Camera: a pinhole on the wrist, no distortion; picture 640 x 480 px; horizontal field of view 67.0 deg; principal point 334.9 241.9 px. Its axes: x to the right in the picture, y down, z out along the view. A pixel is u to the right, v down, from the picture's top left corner.
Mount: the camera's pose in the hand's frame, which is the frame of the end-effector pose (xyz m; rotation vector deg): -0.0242 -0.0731 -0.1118 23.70 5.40 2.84
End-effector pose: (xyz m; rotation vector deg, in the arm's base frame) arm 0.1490 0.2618 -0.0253 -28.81 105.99 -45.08
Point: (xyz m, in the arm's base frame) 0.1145 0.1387 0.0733
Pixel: 500.7 72.3
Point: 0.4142 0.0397 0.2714
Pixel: 132.3 95.7
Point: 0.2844 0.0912 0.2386
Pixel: 126.3 28.0
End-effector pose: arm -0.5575 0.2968 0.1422 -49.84 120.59 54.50
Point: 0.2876 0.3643 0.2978
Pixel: outside the picture
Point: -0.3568 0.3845 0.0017
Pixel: 279.4 310.1
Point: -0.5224 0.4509 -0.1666
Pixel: 541.8 454.2
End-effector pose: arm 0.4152 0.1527 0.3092 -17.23 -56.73 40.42
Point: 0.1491 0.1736 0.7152
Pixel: 484.2 421.4
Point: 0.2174 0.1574 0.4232
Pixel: outside the picture
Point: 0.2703 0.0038 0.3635
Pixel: 111.9 452.2
